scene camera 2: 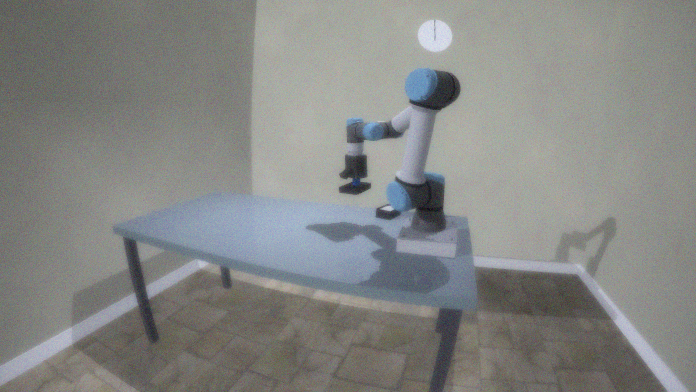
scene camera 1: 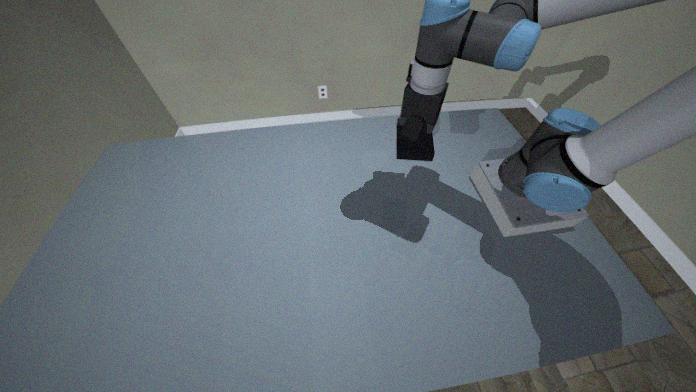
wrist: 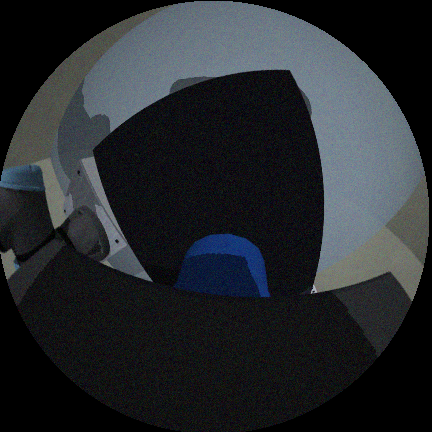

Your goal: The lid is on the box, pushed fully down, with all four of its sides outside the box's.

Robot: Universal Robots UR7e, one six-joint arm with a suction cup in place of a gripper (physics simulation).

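Pixels of known places: hand, its tool point: (scene camera 2: 356,187) (wrist: 224,252); arm's base, origin of its link: (scene camera 2: 428,226) (scene camera 1: 523,177) (wrist: 90,232).
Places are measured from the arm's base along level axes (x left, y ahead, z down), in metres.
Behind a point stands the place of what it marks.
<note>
My gripper (scene camera 1: 415,129) {x -0.094, y 0.349, z -0.121 m} (scene camera 2: 356,182) (wrist: 223,265), a blue suction cup below a dark body, is shut on the black lid (scene camera 1: 416,150) {x -0.030, y 0.366, z -0.130 m} (scene camera 2: 354,188) {x -0.020, y 0.338, z -0.130 m} (wrist: 215,160) {x -0.053, y 0.370, z -0.131 m}. The lid hangs from the cup, roughly level, well above the table. In the wrist view it fills the middle and hides what is below it. The box (scene camera 2: 387,212) {x -0.264, y 0.228, z 0.033 m}, dark with a pale inside, stands open on the table in scene camera 2, below the lid and to its right, near the arm's base. The box cannot be made out in scene camera 1 or the wrist view.
The blue-grey table (scene camera 1: 225,240) {x 0.047, y 0.911, z 0.071 m} (scene camera 2: 240,220) {x 0.040, y 0.918, z 0.071 m} (wrist: 370,130) {x -0.131, y 0.746, z 0.071 m} bears the arm's light base plate (scene camera 1: 510,227) {x 0.143, y 0.112, z 0.027 m} (scene camera 2: 425,246) {x 0.152, y -0.001, z 0.035 m}. The arm's lower joints stand over the base, close to the box in scene camera 2. A wall stands behind the table's far edge.
</note>
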